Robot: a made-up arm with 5 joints.
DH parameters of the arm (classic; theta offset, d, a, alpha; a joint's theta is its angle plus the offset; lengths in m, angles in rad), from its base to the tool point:
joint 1: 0 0.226 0 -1.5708
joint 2: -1.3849 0 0.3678 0
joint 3: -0.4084 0 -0.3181 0
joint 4: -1.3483 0 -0.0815 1.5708
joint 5: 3.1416 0.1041 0 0
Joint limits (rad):
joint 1: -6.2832..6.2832
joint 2: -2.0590..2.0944
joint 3: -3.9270..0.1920
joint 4: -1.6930..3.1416
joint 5: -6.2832..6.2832
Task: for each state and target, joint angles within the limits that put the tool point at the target. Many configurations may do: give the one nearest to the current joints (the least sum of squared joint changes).
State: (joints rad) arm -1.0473 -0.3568 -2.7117 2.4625 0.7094
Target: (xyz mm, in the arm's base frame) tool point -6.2 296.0 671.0
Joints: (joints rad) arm -1.5498 -1.1109 -2.1672 2.9671 0.7094
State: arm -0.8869 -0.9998 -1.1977 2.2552 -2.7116
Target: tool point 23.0 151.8 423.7
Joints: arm -1.7212 -1.6750 -0.7641 2.5794 -2.7116
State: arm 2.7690 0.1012 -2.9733 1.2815 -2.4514
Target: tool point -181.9 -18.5 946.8
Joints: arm 3.2429 -0.0180 -2.9155 1.7188 -2.4514
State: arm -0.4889 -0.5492 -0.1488 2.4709 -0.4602
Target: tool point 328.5 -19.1 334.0
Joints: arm -0.0581 0.0452 -0.9846 1.9677 -0.4602
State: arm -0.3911 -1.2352 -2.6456 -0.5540 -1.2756
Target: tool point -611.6 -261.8 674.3
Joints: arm 0.4045 -1.1553 -2.5797 -0.1442 -1.2756
